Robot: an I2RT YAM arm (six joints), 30 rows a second.
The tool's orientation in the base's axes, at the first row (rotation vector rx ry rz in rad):
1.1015, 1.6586, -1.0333
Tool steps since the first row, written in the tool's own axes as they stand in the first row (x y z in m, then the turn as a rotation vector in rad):
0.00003, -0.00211, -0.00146, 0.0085, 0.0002, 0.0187
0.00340, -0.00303, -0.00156, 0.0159, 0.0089, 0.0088
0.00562, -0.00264, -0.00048, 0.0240, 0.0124, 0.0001
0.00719, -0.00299, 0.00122, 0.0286, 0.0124, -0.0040
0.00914, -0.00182, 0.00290, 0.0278, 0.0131, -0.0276
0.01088, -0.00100, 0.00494, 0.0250, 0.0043, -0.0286
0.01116, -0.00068, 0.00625, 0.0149, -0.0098, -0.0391
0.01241, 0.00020, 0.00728, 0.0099, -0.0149, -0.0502
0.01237, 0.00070, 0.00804, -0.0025, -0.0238, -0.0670
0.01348, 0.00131, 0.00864, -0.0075, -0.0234, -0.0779
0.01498, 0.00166, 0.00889, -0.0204, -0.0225, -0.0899
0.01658, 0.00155, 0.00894, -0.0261, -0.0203, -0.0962
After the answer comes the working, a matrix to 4 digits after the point.
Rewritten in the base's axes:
-0.00232, 0.00082, 0.00073, 0.0022, -0.0155, -0.0133
-0.00399, 0.00144, -0.00227, 0.0066, -0.0023, -0.0190
-0.00391, 0.00104, -0.00474, 0.0062, 0.0087, -0.0248
-0.00425, -0.00029, -0.00663, 0.0043, 0.0136, -0.0280
-0.00323, -0.00111, -0.00914, 0.0002, 0.0357, -0.0208
-0.00242, -0.00240, -0.01149, -0.0078, 0.0337, -0.0164
-0.00191, -0.00348, -0.01218, -0.0210, 0.0375, -0.0015
-0.00115, -0.00393, -0.01380, -0.0271, 0.0454, 0.0071
-0.00050, -0.00452, -0.01405, -0.0362, 0.0559, 0.0250
-0.00005, -0.00466, -0.01537, -0.0369, 0.0651, 0.0327
-0.00001, -0.00446, -0.01692, -0.0356, 0.0736, 0.0481
-0.00048, -0.00417, -0.01843, -0.0336, 0.0788, 0.0549

The tool's axes in the first row as the columns of a matrix, in the base's axes (rounded; the answer above uses it unrounded):
-0.2316, 0.9496, 0.2114
0.2288, 0.2643, -0.9369
-0.9455, -0.1686, -0.2785

